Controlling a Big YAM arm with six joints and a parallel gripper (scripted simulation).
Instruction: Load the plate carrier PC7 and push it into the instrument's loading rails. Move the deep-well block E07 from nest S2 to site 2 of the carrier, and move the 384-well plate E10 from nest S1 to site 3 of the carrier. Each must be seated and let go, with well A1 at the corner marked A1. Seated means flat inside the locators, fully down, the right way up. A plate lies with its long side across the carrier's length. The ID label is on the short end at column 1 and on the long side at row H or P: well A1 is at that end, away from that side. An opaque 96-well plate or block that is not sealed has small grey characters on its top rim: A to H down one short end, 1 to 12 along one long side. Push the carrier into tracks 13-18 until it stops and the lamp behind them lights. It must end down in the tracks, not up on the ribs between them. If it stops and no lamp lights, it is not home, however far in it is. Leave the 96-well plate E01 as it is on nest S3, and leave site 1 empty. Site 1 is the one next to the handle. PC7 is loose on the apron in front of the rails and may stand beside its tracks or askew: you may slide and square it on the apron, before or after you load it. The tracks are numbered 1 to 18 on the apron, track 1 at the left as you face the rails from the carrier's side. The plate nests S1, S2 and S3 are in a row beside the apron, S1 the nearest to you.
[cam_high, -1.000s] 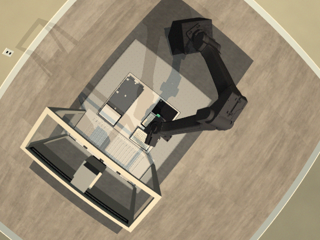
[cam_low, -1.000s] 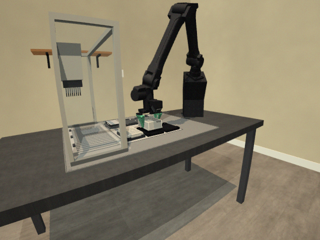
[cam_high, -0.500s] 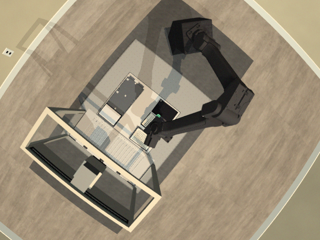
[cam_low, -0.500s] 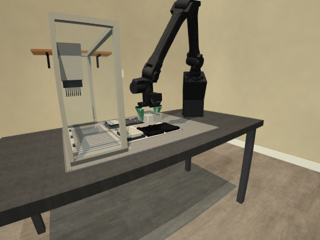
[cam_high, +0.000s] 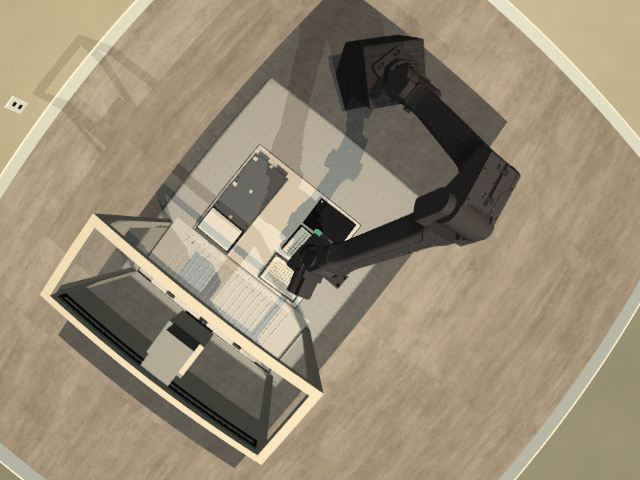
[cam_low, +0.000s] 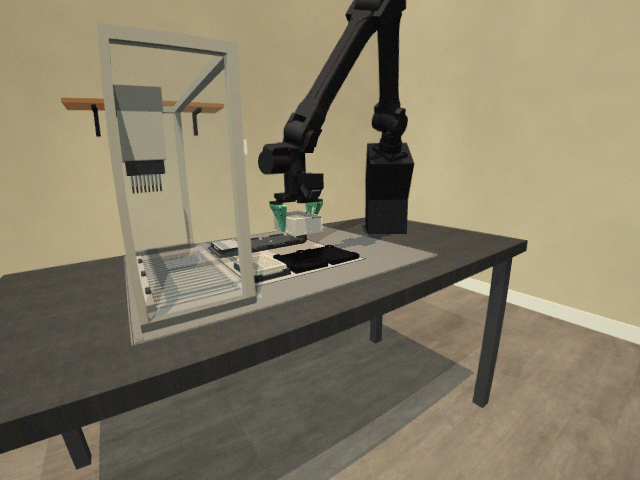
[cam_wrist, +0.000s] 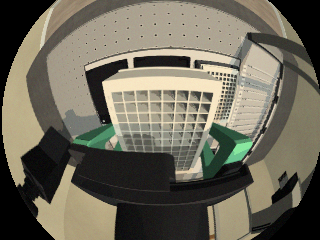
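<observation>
My gripper is now 25 cm to the left of the carrier PC7, 9 cm above it and 7 cm short of it. Round my hand: nest S2: 10 cm below; white 384-well plate E10: 11 cm ahead, 9 cm below, 2 cm to the left; nest S1: 11 cm behind, 10 cm below, 2 cm to the right.
</observation>
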